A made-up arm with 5 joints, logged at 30 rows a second.
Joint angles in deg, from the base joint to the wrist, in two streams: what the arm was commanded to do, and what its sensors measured. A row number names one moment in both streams.
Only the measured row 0 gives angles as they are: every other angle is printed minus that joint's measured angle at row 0.
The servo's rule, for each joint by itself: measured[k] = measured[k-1] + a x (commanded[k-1-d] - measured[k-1]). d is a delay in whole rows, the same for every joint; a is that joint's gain. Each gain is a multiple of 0.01, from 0.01 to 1. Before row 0 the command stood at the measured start. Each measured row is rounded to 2 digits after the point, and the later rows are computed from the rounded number. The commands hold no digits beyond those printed.
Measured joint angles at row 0: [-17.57 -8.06 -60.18 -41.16 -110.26]
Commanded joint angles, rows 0 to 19: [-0.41 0.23 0.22 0.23 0.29]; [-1.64 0.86 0.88 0.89 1.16]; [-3.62 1.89 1.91 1.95 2.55]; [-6.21 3.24 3.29 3.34 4.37]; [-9.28 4.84 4.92 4.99 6.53]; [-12.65 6.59 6.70 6.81 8.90]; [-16.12 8.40 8.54 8.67 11.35]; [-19.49 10.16 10.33 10.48 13.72]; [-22.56 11.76 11.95 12.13 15.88]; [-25.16 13.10 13.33 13.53 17.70]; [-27.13 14.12 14.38 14.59 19.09]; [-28.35 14.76 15.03 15.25 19.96]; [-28.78 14.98 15.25 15.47 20.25]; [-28.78 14.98 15.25 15.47 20.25]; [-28.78 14.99 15.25 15.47 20.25]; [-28.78 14.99 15.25 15.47 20.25]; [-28.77 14.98 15.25 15.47 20.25]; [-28.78 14.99 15.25 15.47 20.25]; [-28.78 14.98 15.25 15.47 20.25]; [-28.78 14.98 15.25 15.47 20.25]
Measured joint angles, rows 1 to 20: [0.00 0.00 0.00 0.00 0.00]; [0.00 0.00 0.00 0.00 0.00]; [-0.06 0.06 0.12 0.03 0.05]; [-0.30 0.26 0.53 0.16 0.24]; [-0.80 0.67 1.28 0.43 0.63]; [-1.61 1.31 2.37 0.87 1.27]; [-2.76 2.19 3.75 1.49 2.16]; [-4.24 3.29 5.34 2.29 3.31]; [-6.02 4.57 7.07 3.25 4.68]; [-8.04 5.97 8.83 4.33 6.22]; [-10.22 7.42 10.51 5.50 7.86]; [-12.46 8.84 12.03 6.70 9.53]; [-14.66 10.16 13.30 7.88 11.16]; [-16.71 11.31 14.23 8.99 12.66]; [-18.52 12.23 14.78 9.96 13.95]; [-20.06 12.92 15.03 10.79 15.02]; [-21.37 13.44 15.15 11.49 15.91]; [-22.48 13.83 15.20 12.09 16.65]; [-23.42 14.12 15.23 12.60 17.26]; [-24.22 14.34 15.24 13.03 17.77]
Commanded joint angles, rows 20 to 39: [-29.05 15.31 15.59 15.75 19.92]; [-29.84 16.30 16.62 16.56 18.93]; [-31.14 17.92 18.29 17.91 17.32]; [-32.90 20.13 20.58 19.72 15.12]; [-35.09 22.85 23.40 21.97 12.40]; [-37.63 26.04 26.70 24.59 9.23]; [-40.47 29.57 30.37 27.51 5.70]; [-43.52 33.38 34.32 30.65 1.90]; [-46.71 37.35 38.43 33.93 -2.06]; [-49.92 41.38 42.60 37.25 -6.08]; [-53.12 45.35 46.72 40.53 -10.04]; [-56.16 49.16 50.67 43.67 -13.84]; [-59.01 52.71 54.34 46.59 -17.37]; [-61.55 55.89 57.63 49.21 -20.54]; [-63.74 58.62 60.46 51.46 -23.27]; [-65.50 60.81 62.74 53.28 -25.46]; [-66.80 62.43 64.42 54.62 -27.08]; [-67.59 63.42 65.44 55.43 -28.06]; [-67.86 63.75 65.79 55.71 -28.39]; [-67.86 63.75 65.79 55.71 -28.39]
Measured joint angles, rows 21 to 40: [-24.90 14.50 15.25 13.40 18.19]; [-25.48 14.62 15.25 13.71 18.54]; [-26.02 14.79 15.43 14.02 18.77]; [-26.59 15.17 16.07 14.40 18.80]; [-27.27 15.86 17.27 14.93 18.55]; [-28.11 16.93 19.06 15.65 17.97]; [-29.16 18.41 21.40 16.60 17.02]; [-30.43 20.32 24.26 17.80 15.70]; [-31.94 22.63 27.56 19.26 14.00]; [-33.68 25.32 31.21 20.97 11.94]; [-35.63 28.33 35.11 22.91 9.56]; [-37.77 31.59 39.15 25.06 6.90]; [-40.07 35.03 43.24 27.38 4.02]; [-42.48 38.56 47.25 29.82 0.98]; [-44.96 42.10 51.08 32.34 -2.14]; [-47.45 45.55 54.62 34.87 -5.27]; [-49.89 48.82 57.77 37.36 -8.33]; [-52.23 51.82 60.45 39.75 -11.24]; [-54.42 54.47 62.59 41.98 -13.93]; [-56.40 56.71 64.13 44.00 -16.33]
